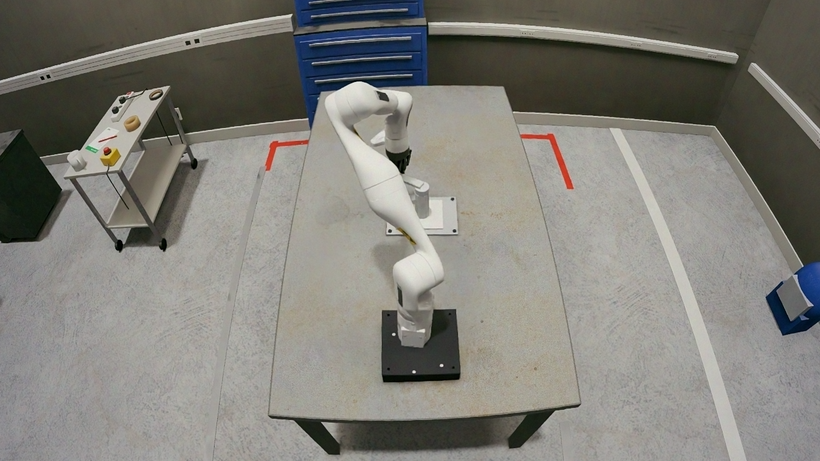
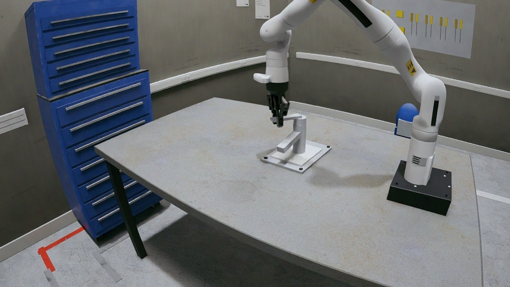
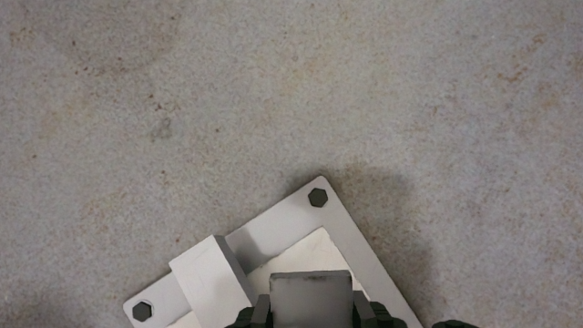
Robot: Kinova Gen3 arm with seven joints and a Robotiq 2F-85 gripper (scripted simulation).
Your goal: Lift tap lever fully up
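Now: hand 3 cm to the left of the lever and 1 cm past it. Round my hand: tap (5 cm to the right, 5 cm below, 2 cm behind); plate (14 cm below, 8 cm to the right, 4 cm behind).
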